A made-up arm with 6 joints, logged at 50 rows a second.
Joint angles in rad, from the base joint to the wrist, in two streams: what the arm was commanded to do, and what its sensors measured. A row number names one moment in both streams.
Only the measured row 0 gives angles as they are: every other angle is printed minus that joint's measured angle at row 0.
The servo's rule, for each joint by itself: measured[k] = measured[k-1] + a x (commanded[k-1-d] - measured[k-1]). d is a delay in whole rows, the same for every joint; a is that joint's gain. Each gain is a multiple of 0.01, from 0.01 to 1. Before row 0 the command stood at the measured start. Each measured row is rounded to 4 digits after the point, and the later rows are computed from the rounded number. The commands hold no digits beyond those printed.
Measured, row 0:
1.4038 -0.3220 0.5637 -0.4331 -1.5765 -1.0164
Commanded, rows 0 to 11:
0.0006 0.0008 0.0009 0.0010 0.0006 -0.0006
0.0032 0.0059 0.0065 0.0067 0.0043 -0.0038
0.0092 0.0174 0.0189 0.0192 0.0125 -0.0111
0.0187 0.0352 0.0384 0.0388 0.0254 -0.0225
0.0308 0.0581 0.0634 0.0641 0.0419 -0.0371
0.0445 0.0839 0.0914 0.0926 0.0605 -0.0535
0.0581 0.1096 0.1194 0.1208 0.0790 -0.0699
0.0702 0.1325 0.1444 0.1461 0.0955 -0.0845
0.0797 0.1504 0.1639 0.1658 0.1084 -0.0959
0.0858 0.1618 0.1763 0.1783 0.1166 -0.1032
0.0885 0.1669 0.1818 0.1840 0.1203 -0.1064
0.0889 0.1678 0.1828 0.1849 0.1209 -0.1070
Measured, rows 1 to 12:
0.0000 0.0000 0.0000 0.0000 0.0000 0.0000
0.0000 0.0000 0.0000 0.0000 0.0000 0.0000
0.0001 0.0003 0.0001 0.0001 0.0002 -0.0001
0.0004 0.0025 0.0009 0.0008 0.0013 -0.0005
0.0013 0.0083 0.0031 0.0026 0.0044 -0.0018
0.0030 0.0188 0.0073 0.0062 0.0103 -0.0043
0.0058 0.0341 0.0140 0.0120 0.0191 -0.0082
0.0097 0.0535 0.0233 0.0201 0.0307 -0.0136
0.0145 0.0754 0.0348 0.0302 0.0442 -0.0204
0.0201 0.0977 0.0480 0.0418 0.0586 -0.0281
0.0261 0.1183 0.0619 0.0542 0.0725 -0.0362
0.0321 0.1353 0.0756 0.0666 0.0848 -0.0442
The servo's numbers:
d 2
a 0.10 0.39 0.12 0.10 0.28 0.12

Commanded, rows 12 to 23:
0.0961 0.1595 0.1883 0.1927 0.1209 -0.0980
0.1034 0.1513 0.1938 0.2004 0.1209 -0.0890
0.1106 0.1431 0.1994 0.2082 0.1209 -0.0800
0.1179 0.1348 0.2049 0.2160 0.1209 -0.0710
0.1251 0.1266 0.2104 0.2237 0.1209 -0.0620
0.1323 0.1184 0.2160 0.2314 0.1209 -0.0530
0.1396 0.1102 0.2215 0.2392 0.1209 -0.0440
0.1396 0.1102 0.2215 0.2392 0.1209 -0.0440
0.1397 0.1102 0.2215 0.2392 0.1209 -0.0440
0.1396 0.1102 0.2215 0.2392 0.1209 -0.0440
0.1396 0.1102 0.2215 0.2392 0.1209 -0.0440
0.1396 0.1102 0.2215 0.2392 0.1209 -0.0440
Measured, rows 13 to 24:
0.0377 0.1476 0.0883 0.0783 0.0947 -0.0517
0.0428 0.1555 0.0996 0.0890 0.1020 -0.0583
0.0481 0.1571 0.1102 0.0994 0.1073 -0.0631
0.0536 0.1548 0.1202 0.1095 0.1111 -0.0662
0.0593 0.1502 0.1297 0.1194 0.1138 -0.0679
0.0652 0.1442 0.1387 0.1291 0.1158 -0.0683
0.0712 0.1373 0.1473 0.1386 0.1172 -0.0675
0.0773 0.1299 0.1555 0.1479 0.1182 -0.0658
0.0835 0.1222 0.1634 0.1570 0.1190 -0.0632
0.0891 0.1175 0.1704 0.1652 0.1195 -0.0609
0.0942 0.1147 0.1765 0.1726 0.1199 -0.0589
0.0987 0.1129 0.1819 0.1793 0.1202 -0.0571

